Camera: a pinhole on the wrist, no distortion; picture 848 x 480 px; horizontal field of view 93.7 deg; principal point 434.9 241.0 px. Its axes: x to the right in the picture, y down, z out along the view. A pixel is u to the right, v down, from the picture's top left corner.
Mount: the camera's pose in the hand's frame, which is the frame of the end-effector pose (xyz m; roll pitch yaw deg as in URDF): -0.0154 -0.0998 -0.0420 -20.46 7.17 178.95
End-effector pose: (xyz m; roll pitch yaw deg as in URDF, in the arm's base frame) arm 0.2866 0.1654 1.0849 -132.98 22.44 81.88
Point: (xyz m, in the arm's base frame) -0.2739 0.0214 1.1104
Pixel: 533.4 267.6
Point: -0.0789 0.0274 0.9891
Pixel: 506.1 112.6
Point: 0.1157 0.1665 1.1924
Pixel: 532.2 360.6
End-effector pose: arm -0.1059 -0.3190 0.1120 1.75 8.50 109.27
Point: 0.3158 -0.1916 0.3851
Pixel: 432.1 428.3
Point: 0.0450 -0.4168 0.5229
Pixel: 557.8 94.7
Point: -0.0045 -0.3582 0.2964
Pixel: 541.0 49.3
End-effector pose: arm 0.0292 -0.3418 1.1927 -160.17 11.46 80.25
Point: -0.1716 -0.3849 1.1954
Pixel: 555.1 318.1
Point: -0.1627 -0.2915 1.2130
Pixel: 289.0 452.6
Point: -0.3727 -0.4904 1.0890
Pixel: 574.8 323.9
